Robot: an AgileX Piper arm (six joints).
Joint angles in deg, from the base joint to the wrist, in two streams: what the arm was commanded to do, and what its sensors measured. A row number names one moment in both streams.
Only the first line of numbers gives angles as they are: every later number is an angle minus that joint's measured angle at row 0.
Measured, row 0:
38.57 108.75 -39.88 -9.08 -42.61 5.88
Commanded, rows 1 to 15:
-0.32 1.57 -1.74 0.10 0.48 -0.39
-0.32 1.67 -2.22 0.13 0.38 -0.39
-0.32 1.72 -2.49 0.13 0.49 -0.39
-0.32 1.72 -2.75 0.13 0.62 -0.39
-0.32 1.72 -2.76 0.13 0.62 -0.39
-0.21 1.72 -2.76 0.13 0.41 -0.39
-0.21 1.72 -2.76 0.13 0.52 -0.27
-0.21 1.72 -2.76 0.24 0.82 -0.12
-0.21 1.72 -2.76 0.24 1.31 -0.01
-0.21 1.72 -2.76 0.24 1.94 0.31
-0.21 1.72 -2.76 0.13 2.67 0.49
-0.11 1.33 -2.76 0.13 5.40 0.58
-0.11 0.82 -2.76 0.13 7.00 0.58
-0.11 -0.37 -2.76 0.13 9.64 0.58
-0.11 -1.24 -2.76 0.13 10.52 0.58
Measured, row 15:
0.58 0.97 -2.90 -2.00 3.88 0.82
